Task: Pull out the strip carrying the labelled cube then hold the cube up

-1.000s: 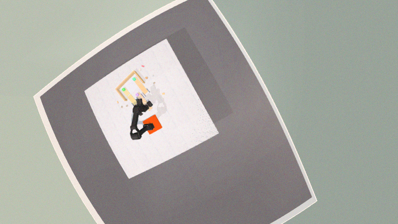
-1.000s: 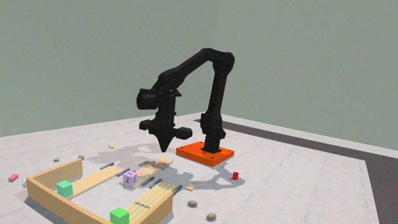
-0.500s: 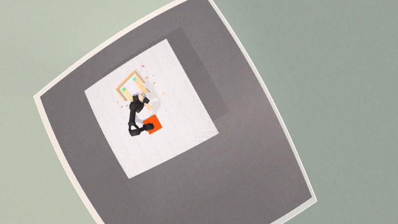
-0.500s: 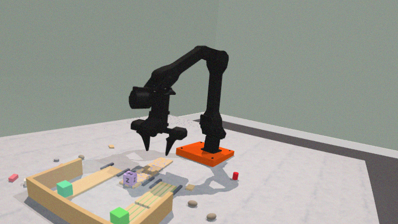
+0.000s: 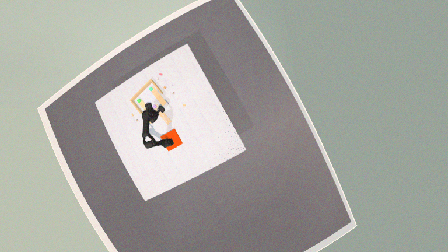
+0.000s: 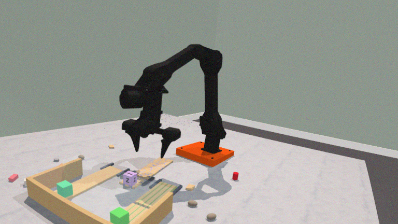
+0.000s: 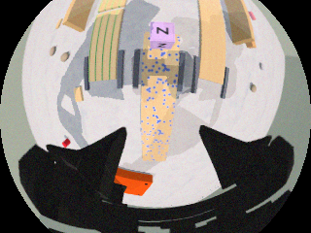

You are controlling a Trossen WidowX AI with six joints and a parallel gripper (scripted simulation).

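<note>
My gripper tip is now 11 cm short of the labelled cube, 4 cm to the right of it and 4 cm above it. The rest, counted from my gripper tip: red cylinder: 18 cm behind, 22 cm to the left, 5 cm below; pink block: 40 cm ahead, 15 cm to the right, 5 cm below.
</note>
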